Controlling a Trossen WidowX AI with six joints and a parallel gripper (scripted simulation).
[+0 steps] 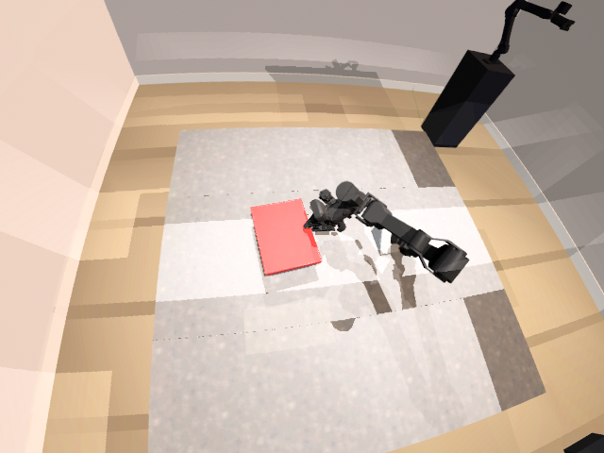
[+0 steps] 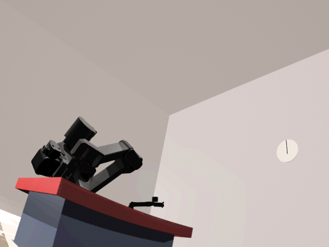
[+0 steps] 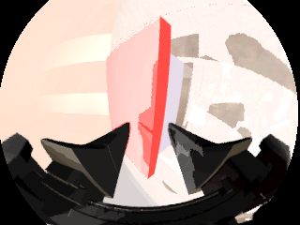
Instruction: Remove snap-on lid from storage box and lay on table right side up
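My gripper tip is now 8 cm short of the red lid and 1 cm to the right of it. The rest, counted from my gripper tip: storage box: 8 cm ahead, 5 cm below, 1 cm to the left.
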